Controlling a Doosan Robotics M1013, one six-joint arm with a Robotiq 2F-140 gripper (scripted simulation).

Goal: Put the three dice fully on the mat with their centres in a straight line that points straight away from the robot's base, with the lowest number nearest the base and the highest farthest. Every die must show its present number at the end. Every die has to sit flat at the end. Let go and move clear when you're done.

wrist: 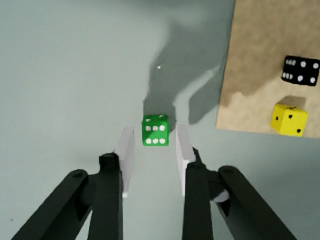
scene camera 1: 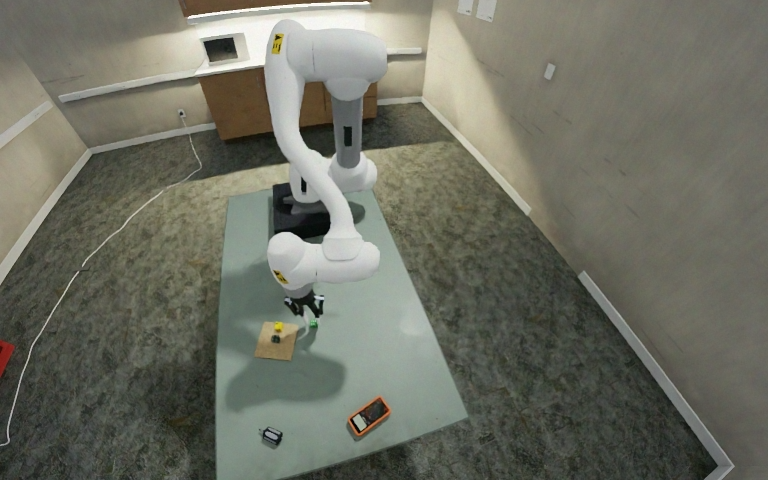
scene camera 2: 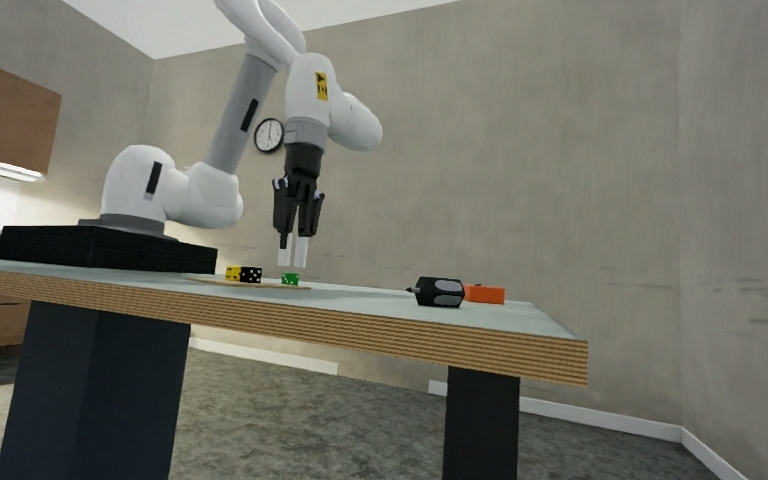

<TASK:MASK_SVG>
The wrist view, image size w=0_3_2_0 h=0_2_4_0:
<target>gripper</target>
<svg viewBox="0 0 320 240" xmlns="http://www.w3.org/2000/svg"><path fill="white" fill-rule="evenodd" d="M134 127L124 128L116 150L99 156L99 173L88 175L88 172L83 169L69 172L11 240L75 240L91 211L87 240L123 240L123 197L127 197L135 159ZM176 126L176 155L182 194L185 196L182 240L214 240L210 201L216 202L216 206L234 240L297 240L238 168L224 165L219 167L218 171L207 169L207 166L202 163L198 150L196 148L192 149L185 125Z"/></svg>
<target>yellow die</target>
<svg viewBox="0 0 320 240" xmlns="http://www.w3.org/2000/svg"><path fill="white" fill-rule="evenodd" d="M276 104L270 127L279 134L302 136L308 112L294 106Z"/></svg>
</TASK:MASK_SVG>
